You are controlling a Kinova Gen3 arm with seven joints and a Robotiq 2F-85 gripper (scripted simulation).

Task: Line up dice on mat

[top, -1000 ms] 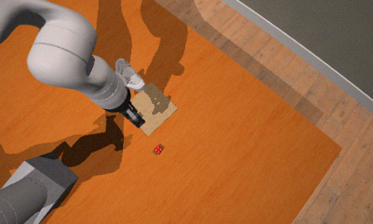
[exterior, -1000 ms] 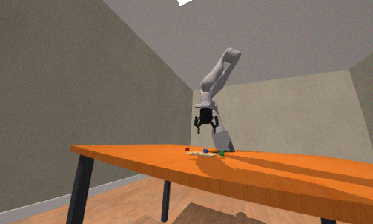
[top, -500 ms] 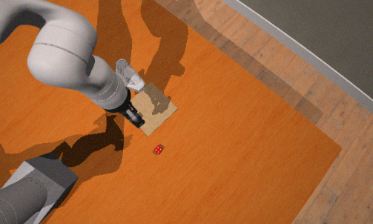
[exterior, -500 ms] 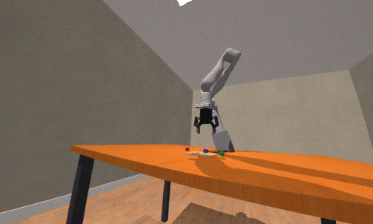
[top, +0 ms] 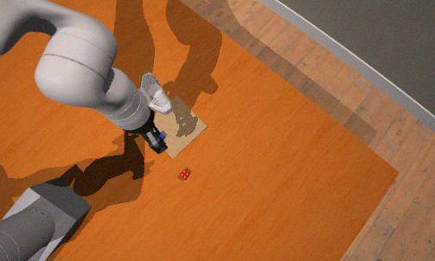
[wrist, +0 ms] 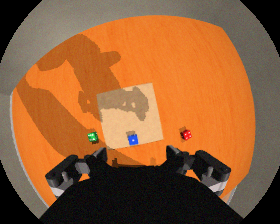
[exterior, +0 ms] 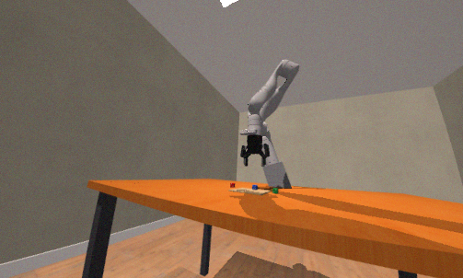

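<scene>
Right now my hand is 50 mm past the red die, 110 mm to the left of it and 100 mm above it. From my hand the other things lie so: green die: 40 mm ahead, 100 mm to the left, 100 mm below; blue die: 10 mm to the left, 100 mm below; tan mat: 50 mm ahead, 10 mm to the right, 110 mm below.
</scene>
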